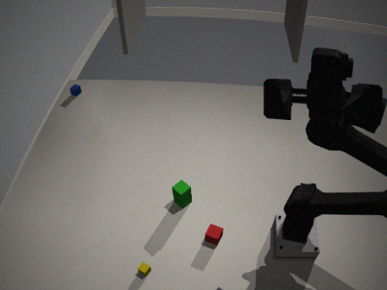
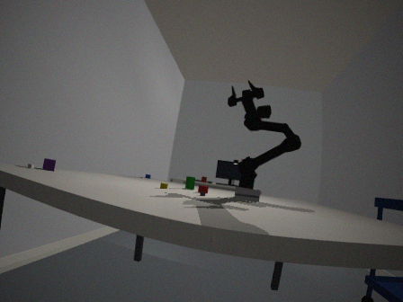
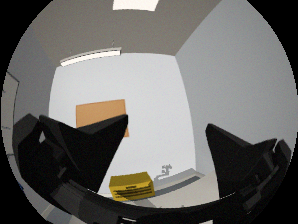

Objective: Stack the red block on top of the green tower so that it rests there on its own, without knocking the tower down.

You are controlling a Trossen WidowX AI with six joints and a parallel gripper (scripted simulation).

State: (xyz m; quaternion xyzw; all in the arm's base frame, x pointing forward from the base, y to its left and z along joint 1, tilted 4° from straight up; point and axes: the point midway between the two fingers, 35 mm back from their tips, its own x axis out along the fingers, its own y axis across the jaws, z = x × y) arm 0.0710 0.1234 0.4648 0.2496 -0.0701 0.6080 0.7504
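My gripper tip is now 52 cm above the red block, 14 cm short of it and 8 cm to the left of it. Also, from my gripper tip: yellow block 53 cm below, 28 cm ahead, 7 cm to the left; then purple block 63 cm ahead, 52 cm below, 42 cm to the left; then blue block 81 cm ahead, 53 cm below, 52 cm to the right.
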